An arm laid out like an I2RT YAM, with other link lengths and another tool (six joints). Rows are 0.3 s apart.
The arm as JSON. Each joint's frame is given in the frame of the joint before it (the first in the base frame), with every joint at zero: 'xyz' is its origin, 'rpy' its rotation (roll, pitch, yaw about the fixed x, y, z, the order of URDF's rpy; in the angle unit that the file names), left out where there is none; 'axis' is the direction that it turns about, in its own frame. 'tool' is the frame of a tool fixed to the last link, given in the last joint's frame.
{
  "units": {
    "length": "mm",
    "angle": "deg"
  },
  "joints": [
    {
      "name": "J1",
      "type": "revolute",
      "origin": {
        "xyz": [
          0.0,
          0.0,
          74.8
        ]
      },
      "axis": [
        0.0,
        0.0,
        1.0
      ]
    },
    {
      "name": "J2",
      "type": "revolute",
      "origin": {
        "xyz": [
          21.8,
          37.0,
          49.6
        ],
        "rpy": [
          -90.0,
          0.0,
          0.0
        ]
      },
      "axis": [
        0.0,
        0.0,
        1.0
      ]
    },
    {
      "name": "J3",
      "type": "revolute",
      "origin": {
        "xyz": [
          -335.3,
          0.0,
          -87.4
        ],
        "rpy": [
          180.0,
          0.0,
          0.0
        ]
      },
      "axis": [
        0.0,
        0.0,
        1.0
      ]
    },
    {
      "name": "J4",
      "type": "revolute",
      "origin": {
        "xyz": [
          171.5,
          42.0,
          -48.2
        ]
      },
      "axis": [
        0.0,
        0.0,
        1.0
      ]
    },
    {
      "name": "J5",
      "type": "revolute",
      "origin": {
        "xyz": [
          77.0,
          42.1,
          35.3
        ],
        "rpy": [
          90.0,
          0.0,
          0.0
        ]
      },
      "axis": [
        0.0,
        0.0,
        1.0
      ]
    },
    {
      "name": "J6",
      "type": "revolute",
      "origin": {
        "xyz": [
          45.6,
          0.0,
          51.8
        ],
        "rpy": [
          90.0,
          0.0,
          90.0
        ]
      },
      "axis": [
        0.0,
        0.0,
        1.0
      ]
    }
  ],
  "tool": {
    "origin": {
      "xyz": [
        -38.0,
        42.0,
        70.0
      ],
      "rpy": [
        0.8,
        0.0,
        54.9
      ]
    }
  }
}
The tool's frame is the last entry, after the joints.
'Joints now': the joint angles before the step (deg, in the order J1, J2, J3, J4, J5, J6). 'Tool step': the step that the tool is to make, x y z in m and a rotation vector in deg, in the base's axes. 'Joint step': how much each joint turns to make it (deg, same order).
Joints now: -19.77 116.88 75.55 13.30 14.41 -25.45
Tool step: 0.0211 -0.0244 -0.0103 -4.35 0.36 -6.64
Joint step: 0.07 5.35 5.54 1.15 7.90 -0.70
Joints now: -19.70 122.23 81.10 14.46 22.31 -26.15
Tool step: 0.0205 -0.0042 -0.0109 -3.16 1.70 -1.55
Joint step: 1.43 4.29 4.88 -0.34 4.25 -2.02
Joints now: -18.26 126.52 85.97 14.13 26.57 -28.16
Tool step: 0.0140 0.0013 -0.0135 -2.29 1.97 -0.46
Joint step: 1.37 3.36 2.78 0.28 2.88 -1.89
